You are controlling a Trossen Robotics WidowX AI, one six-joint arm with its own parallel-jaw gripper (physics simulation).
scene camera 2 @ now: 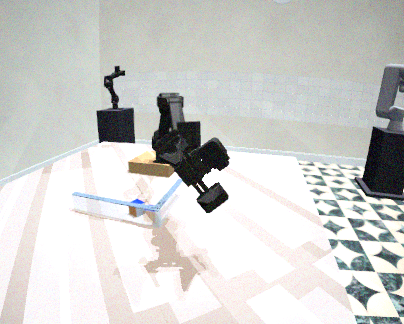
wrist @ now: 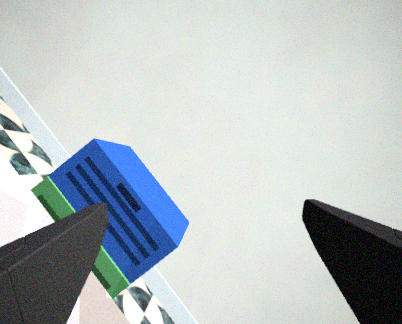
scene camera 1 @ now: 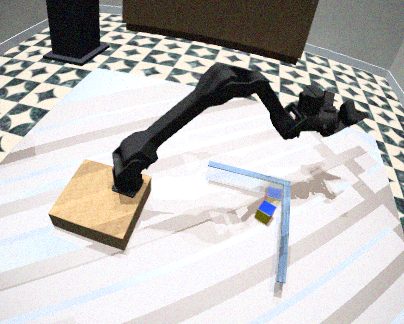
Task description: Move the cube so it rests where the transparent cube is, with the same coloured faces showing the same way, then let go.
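Pixels of known places: gripper, fingertip midpoint: [scene camera 2: 194, 183] [wrist: 206, 210] [scene camera 1: 359, 119]; arm's base, link origin: [scene camera 2: 162, 161] [scene camera 1: 127, 185].
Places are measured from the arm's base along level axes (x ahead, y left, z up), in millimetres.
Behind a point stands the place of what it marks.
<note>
The cube [scene camera 1: 266, 211] [scene camera 2: 135, 207] rests on the table inside the corner of a low wall. Its top is blue; a yellow face shows in scene camera 1 and an orange face in scene camera 2. The transparent cube [scene camera 1: 274, 193] @(x 368, y 147, z -17 mm) has a pale blue top and stands between the solid cube and the wall corner, close to the solid one. My gripper [scene camera 1: 361, 115] @(x 562, y 359, z 177 mm) [scene camera 2: 213, 197] [wrist: 206, 210] @(x 562, y 359, z 177 mm) is open and empty. It hangs high above the table, beyond the wall corner and well away from the cube, with its fingers pointing sideways. Neither cube shows in the wrist view.
A low L-shaped wall with a light blue top edge [scene camera 1: 284, 235] @(x 410, y 1, z 3 mm) [scene camera 2: 112, 201] @(x 413, y 39, z 3 mm) borders both cubes. The arm stands on a wooden block [scene camera 1: 90, 200] @(x -64, y -83, z -2 mm) [scene camera 2: 150, 167] @(x 51, y -32, z -18 mm). A blue and green box-shaped object [wrist: 150, 190] shows behind the left finger in the wrist view.
</note>
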